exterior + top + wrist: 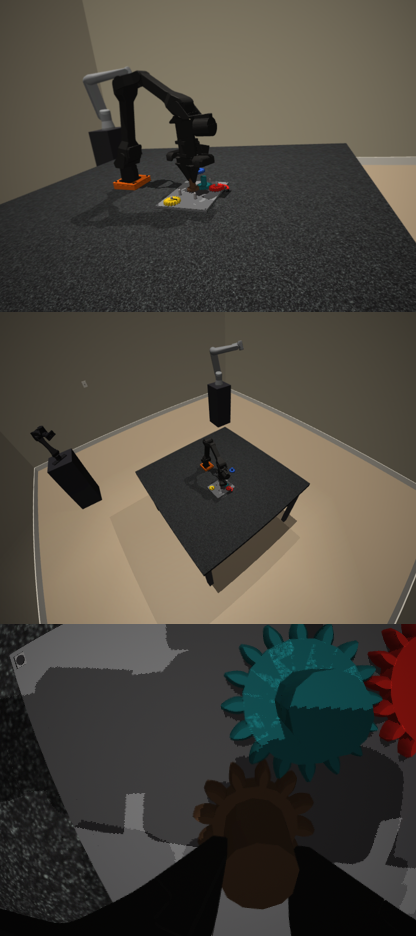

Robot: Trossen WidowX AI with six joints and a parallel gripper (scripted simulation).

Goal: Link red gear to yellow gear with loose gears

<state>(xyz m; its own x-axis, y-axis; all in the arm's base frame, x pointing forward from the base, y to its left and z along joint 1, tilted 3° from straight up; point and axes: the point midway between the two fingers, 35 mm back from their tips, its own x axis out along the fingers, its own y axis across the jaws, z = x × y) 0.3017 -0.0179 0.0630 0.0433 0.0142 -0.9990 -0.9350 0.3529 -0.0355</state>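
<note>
Now: gripper tip 10 mm above the brown gear. Also, from my gripper tip: red gear 70 mm ahead, 30 mm to the left, 20 mm below; teal gear 20 mm ahead, 40 mm to the left, 20 mm below; yellow gear 20 mm behind, 100 mm to the right, 20 mm below.
</note>
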